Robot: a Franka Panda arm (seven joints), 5 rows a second.
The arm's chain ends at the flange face. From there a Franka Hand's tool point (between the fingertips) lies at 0.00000 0.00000 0.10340 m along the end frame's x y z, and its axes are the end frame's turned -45 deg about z.
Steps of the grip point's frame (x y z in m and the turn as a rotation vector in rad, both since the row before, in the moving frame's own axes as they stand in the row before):
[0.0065, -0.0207, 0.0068, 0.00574, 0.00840, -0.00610]
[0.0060, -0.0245, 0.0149, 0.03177, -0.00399, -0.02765]
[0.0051, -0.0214, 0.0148, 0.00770, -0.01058, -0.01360]
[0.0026, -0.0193, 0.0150, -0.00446, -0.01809, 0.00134]
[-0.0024, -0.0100, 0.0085, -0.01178, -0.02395, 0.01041]
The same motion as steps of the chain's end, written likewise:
[-0.0102, -0.0182, 0.0068, 0.01000, 0.00188, -0.00610]
[-0.0104, -0.0196, 0.0150, 0.01964, -0.02529, -0.02765]
[-0.0102, -0.0190, 0.0148, -0.00204, -0.01293, -0.01360]
[-0.0108, -0.0171, 0.0150, -0.01595, -0.00964, 0.00134]
[-0.0079, -0.0080, 0.0085, -0.02526, -0.00861, 0.01041]

